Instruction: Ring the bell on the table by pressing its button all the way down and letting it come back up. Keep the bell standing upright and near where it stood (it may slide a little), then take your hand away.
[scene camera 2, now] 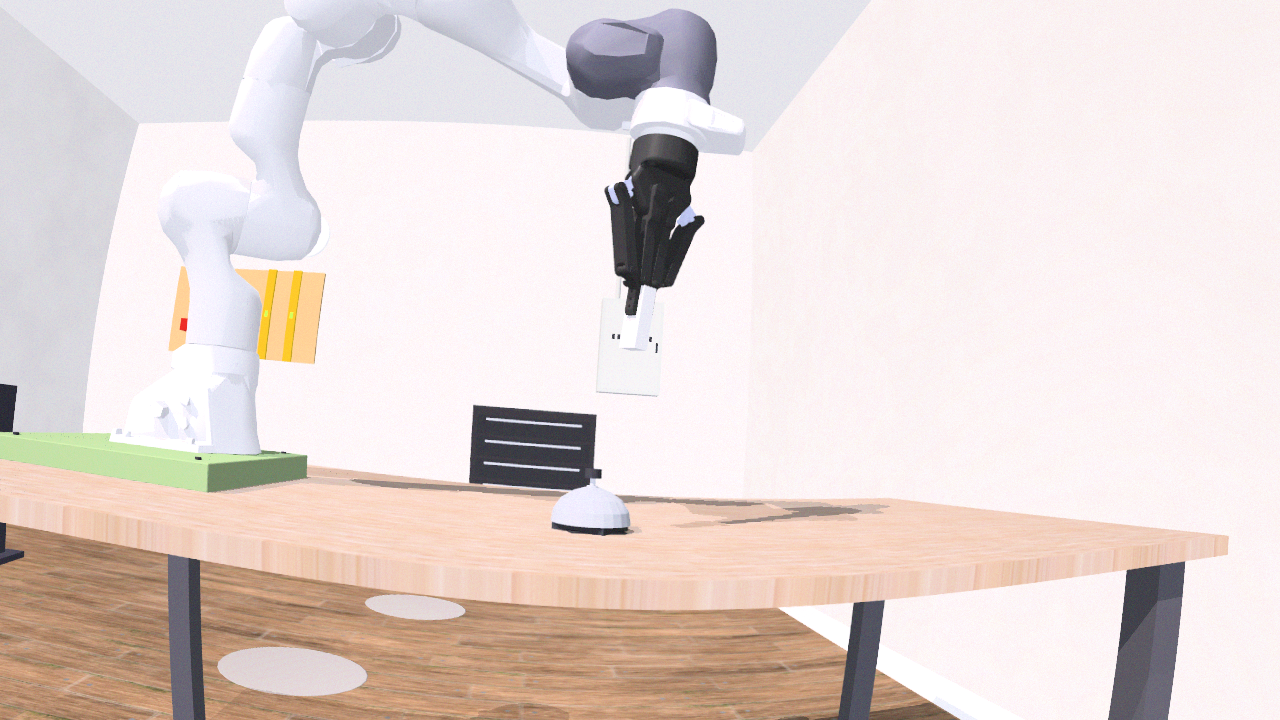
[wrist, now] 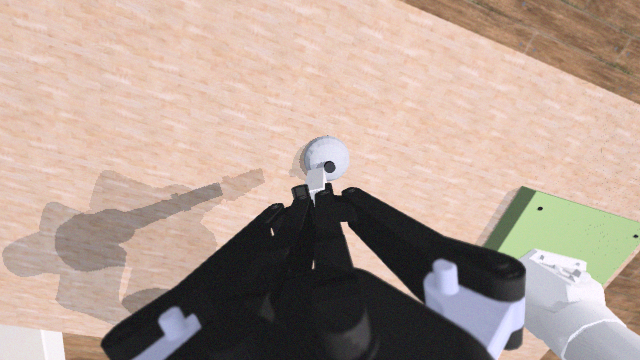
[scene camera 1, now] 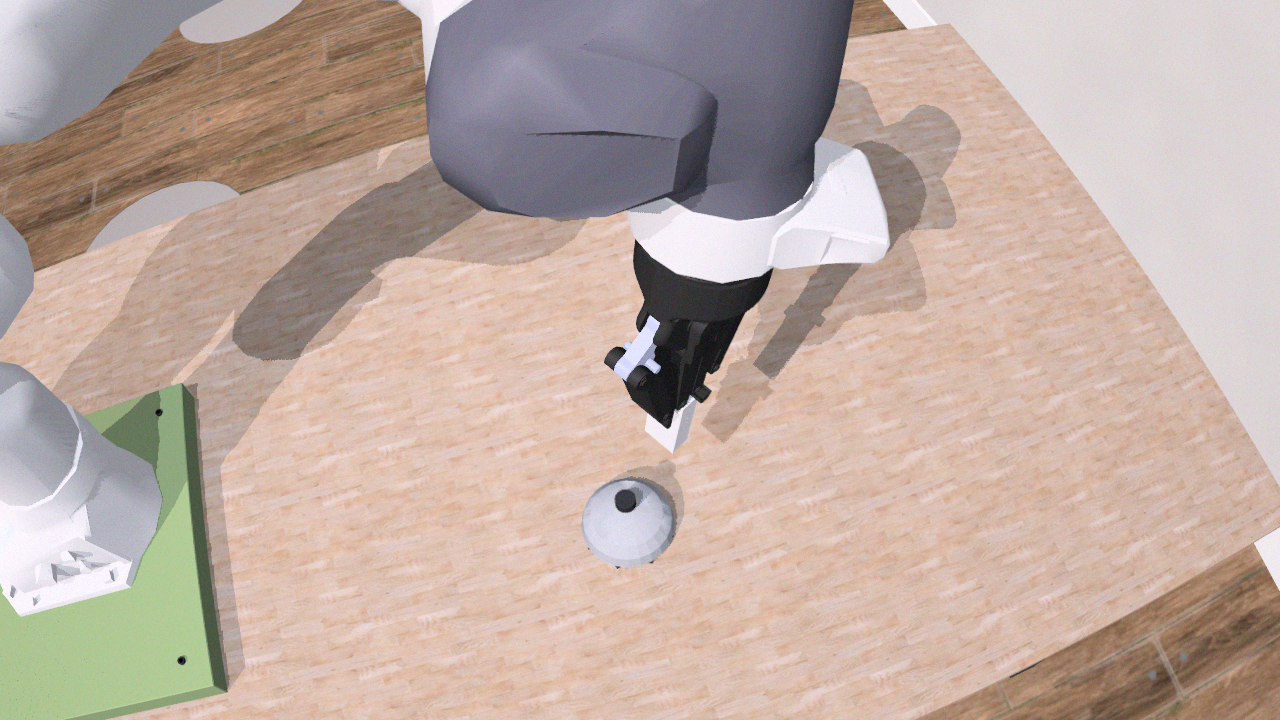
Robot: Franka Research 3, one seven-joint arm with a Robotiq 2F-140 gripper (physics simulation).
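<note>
A pale grey domed bell stands upright on the wooden table. Its black button sticks up from the top of the dome. My gripper is shut with nothing between its white fingertips. It hangs well above the table and above the bell's height, apart from the bell. In the wrist view the fingertips overlap the lower edge of the dome, just left of the button.
The arm's base stands on a green plate on the table, left of the bell in both scene views. A dark slatted chair back shows behind the table. A grey box hangs on the back wall.
</note>
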